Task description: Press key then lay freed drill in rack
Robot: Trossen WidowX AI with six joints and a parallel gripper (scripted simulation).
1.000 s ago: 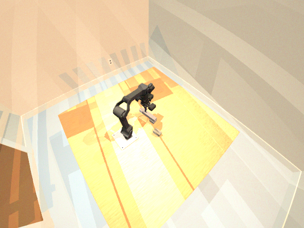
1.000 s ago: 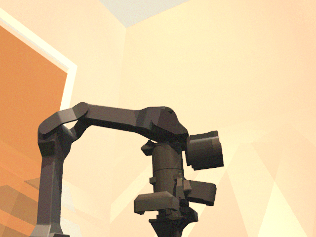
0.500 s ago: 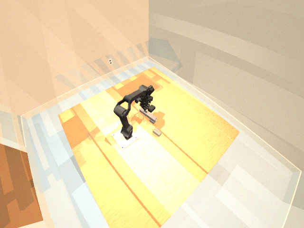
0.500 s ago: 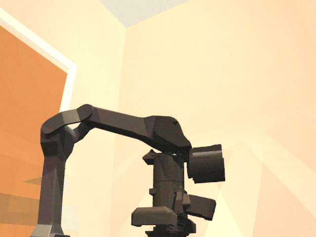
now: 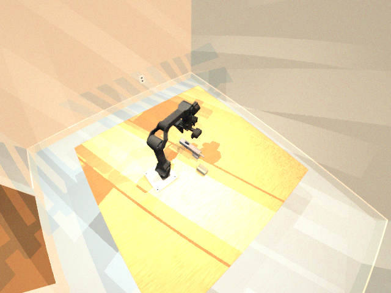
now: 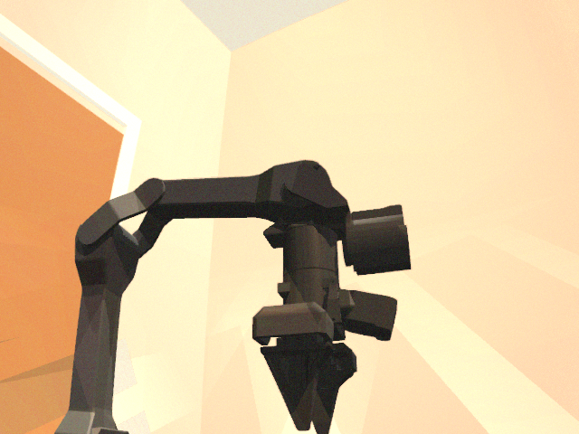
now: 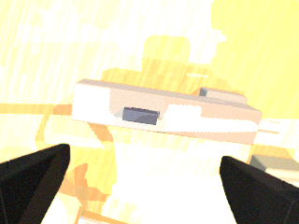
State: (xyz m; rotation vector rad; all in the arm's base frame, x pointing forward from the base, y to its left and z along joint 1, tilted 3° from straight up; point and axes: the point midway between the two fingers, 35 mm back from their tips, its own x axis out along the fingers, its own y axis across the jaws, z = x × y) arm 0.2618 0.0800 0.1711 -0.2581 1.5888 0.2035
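Now: gripper tip 11 cm above the drill, 8 cm to the left of it and 2 cm short of it. Round my gripper tip: key (11 cm below); grey block (21 cm to the right, 14 cm below, 3 cm behind).
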